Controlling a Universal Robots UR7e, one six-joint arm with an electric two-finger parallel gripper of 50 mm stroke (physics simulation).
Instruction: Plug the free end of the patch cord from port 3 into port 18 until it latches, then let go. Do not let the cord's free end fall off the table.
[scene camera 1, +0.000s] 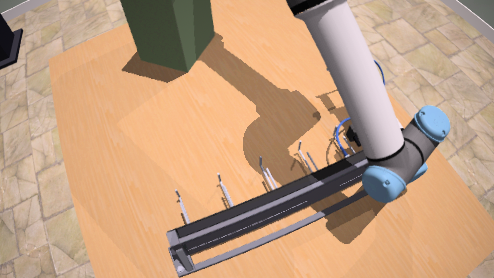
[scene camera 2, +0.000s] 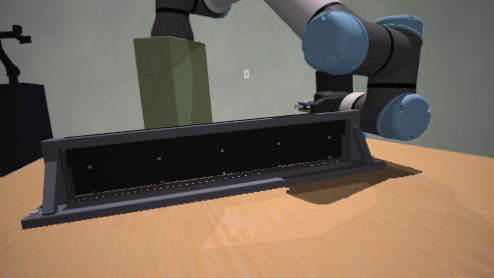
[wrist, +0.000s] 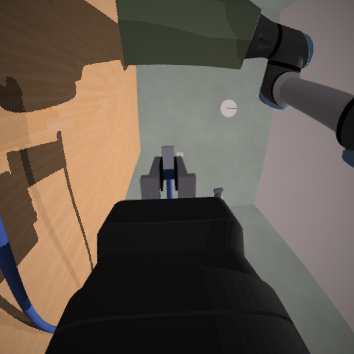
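Note:
The dark patch panel stands on the table; its port numbers cannot be read. The blue patch cord rises from behind the panel's right end in scene camera 1, curves up and passes partly behind the arm. My gripper is shut on the cord's free end, a dark blue plug with blue cord running back between the fingers. In scene camera 2 it is level, just above and behind the panel's top rail near the right end. In scene camera 1 the arm hides the fingers. Port 18 cannot be made out.
Several thin metal bars stick out behind the panel over the wooden table. A green pedestal carries the arm's base. The wrist joints hang by the panel's right end.

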